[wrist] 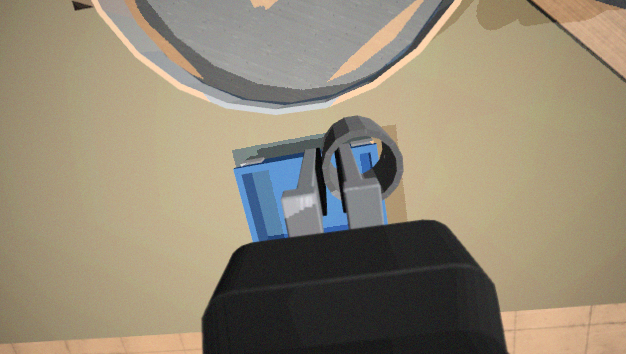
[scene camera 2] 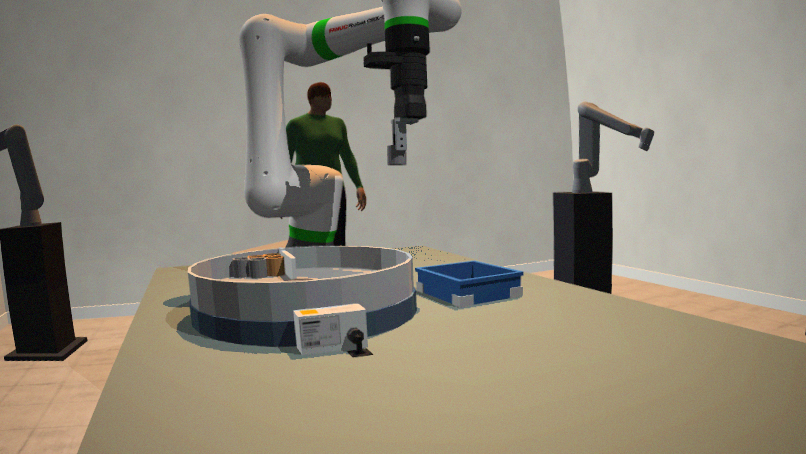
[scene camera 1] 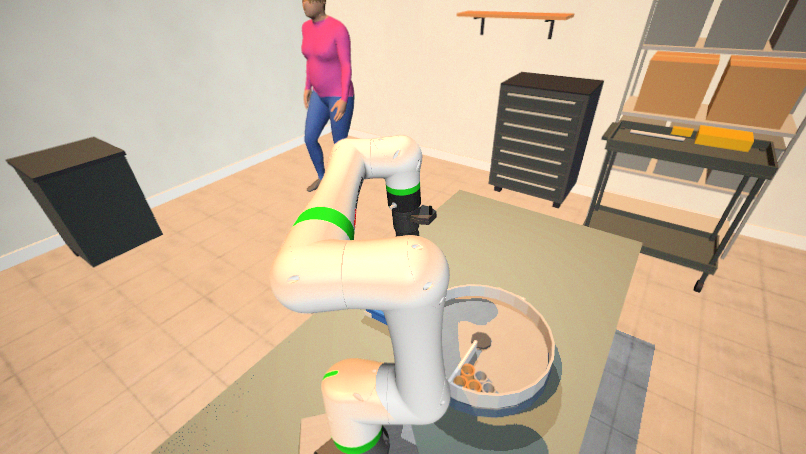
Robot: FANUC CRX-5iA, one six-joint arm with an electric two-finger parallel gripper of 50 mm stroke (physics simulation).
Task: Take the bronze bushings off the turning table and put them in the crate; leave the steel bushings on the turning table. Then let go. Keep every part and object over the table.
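Frame: origin at the arm's base, x right, y ahead, z up, level; centimetres.
Seen in the pictures: gripper, fingertip midpoint: (wrist: 329,167) (scene camera 2: 399,150); arm's base at its link origin: (scene camera 1: 360,447).
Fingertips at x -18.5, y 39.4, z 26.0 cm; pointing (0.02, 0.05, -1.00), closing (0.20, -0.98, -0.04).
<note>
Pixels of each thing's top centre, then the offset from my fingertips to it. "spot": a spot on its surface instead.
- grey steel bushing at its top centre: (wrist: 361,168) (scene camera 2: 396,145) dx +0.4, dy -1.5, dz +1.2 cm
- blue crate at its top centre: (wrist: 313,210) (scene camera 2: 467,269) dx -12.6, dy +1.9, dz -24.5 cm
- white divider bar at a spot on its surface: (scene camera 2: 288,263) spot: dx +23.3, dy -0.6, dz -21.1 cm
- dark hub at its top centre: (scene camera 1: 481,339) dx +21.4, dy +7.4, dz -23.4 cm
- white box at a spot on its surface: (scene camera 2: 332,328) spot: dx +16.9, dy +32.4, dz -26.0 cm
My gripper (scene camera 2: 399,145) (wrist: 329,167) is shut on the wall of a grey steel bushing (scene camera 2: 396,156) (wrist: 391,172), one finger inside its bore. It hangs high above the table; in the wrist view the bushing overlaps the right part of the blue crate (scene camera 2: 490,290) (wrist: 246,200). The crate's visible inside shows no bushing; part is hidden. On the turning table (scene camera 1: 496,400) (scene camera 2: 253,298) (wrist: 277,108), three orange bronze bushings (scene camera 1: 467,370) (scene camera 2: 274,263) stand together beside two grey steel bushings (scene camera 1: 488,388) (scene camera 2: 239,267). The arm hides the fingers in scene camera 1.
A white divider bar (scene camera 1: 465,360) (scene camera 2: 288,263) runs from the dark hub (scene camera 1: 480,340) to the turning table's raised wall, beside the bushings. A white box (scene camera 2: 332,328) with a black knob stands at its outside. A person in pink (scene camera 1: 327,56) stands beyond the table.
</note>
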